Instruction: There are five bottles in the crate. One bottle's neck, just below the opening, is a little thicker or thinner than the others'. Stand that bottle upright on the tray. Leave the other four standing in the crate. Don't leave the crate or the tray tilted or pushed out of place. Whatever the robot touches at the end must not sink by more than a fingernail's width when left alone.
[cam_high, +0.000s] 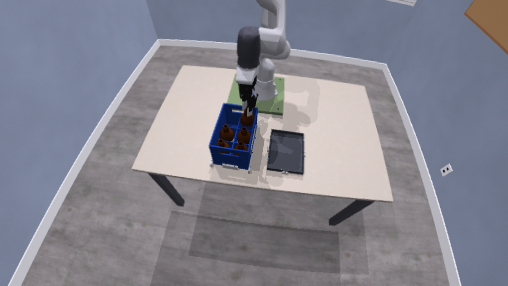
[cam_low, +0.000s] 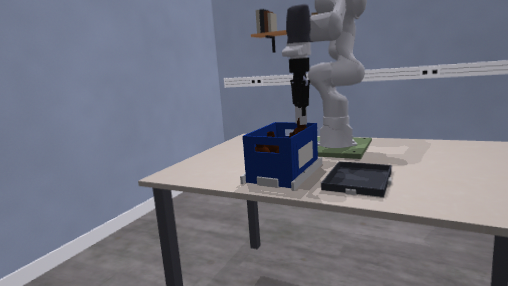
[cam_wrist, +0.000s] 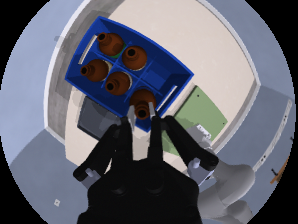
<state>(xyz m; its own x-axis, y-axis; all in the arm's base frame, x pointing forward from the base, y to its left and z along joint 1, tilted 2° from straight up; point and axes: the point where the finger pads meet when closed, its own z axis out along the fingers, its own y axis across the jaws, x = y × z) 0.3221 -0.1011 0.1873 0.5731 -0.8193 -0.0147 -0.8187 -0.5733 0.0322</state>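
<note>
My gripper is now 9 cm above the bottle. Round my hand: blue crate: 13 cm below, 8 cm ahead, 6 cm to the right; then dark tray: 21 cm to the left, 20 cm below, 12 cm ahead.
</note>
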